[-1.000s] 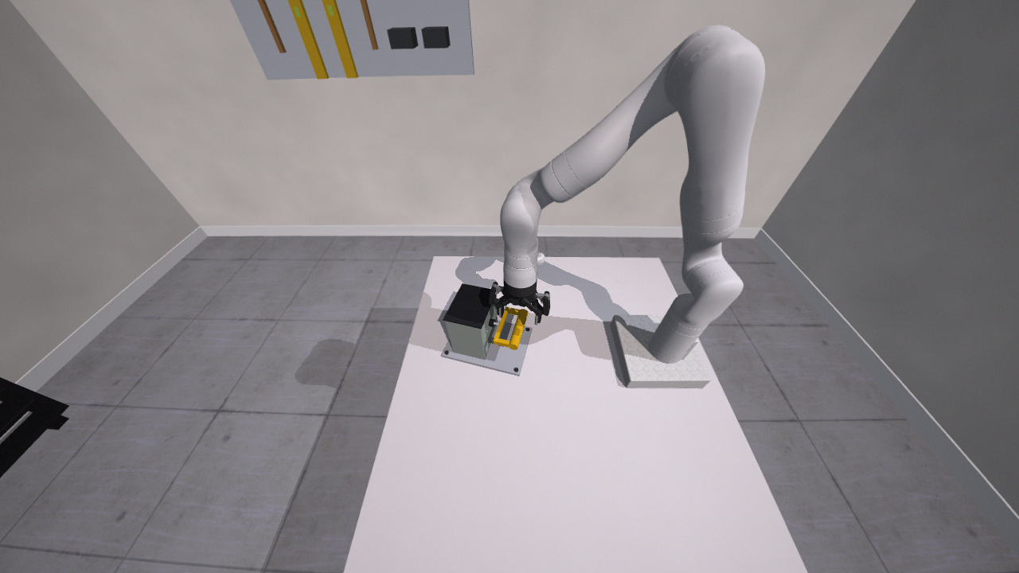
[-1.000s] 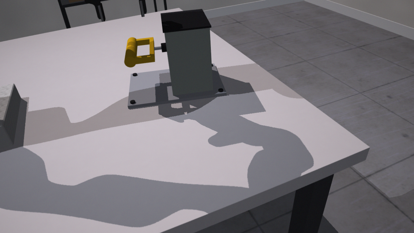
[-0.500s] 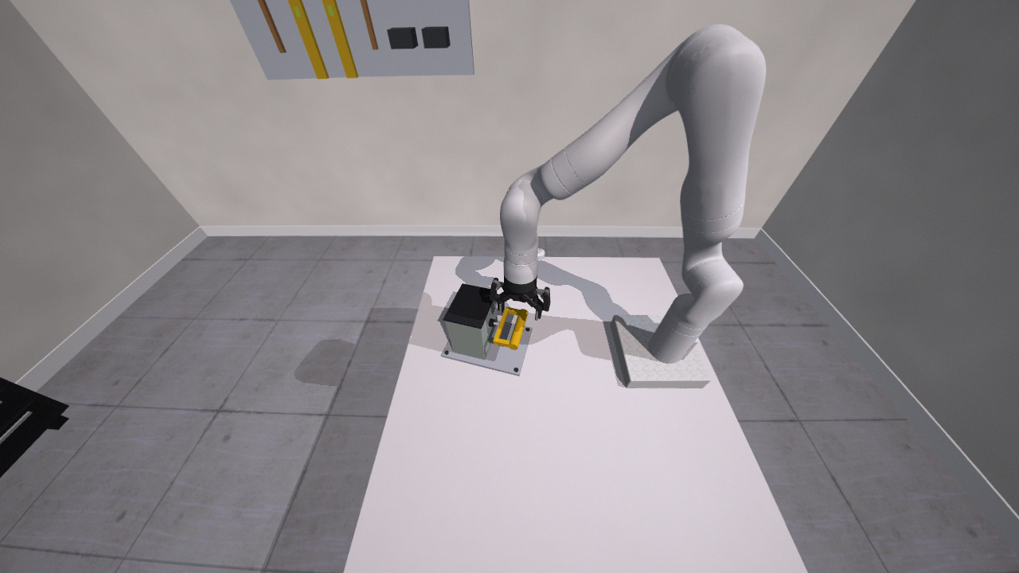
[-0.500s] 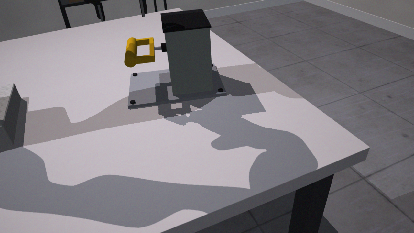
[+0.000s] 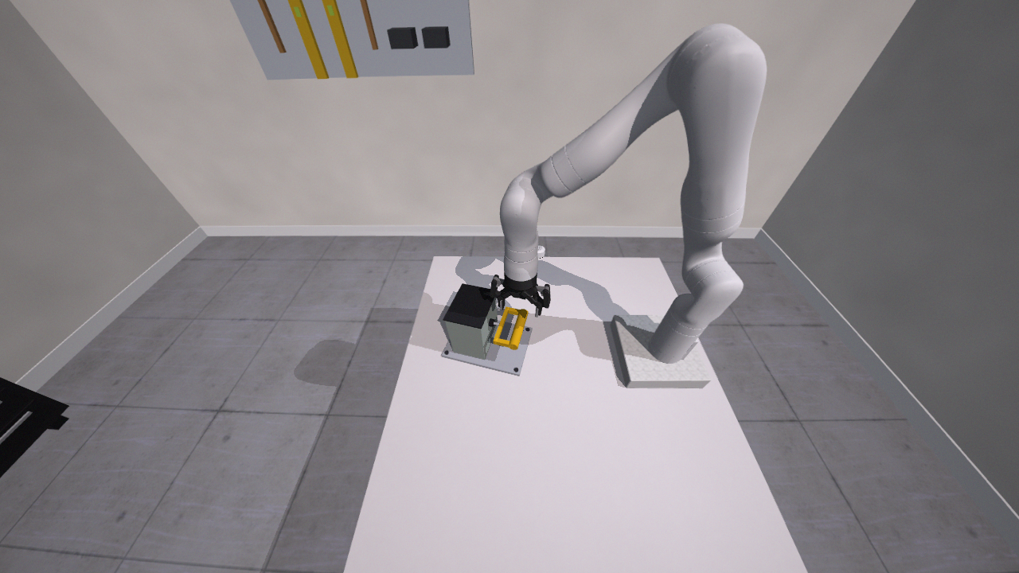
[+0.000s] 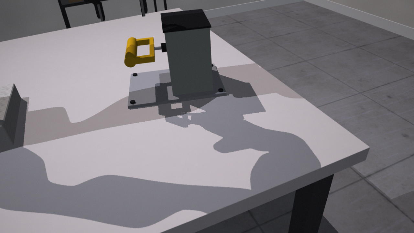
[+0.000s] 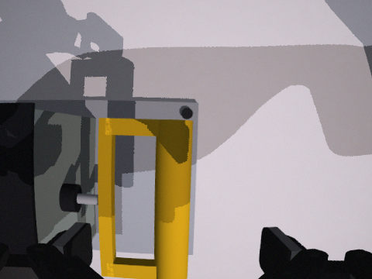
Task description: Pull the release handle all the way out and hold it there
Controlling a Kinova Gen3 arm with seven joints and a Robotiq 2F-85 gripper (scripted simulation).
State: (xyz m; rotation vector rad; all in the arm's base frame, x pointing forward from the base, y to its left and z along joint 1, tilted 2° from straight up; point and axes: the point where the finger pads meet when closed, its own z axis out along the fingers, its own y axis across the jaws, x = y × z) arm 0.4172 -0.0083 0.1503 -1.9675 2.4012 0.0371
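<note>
My gripper is now 50 mm short of the grip, 10 mm to the left of it and 90 mm above it.
</note>
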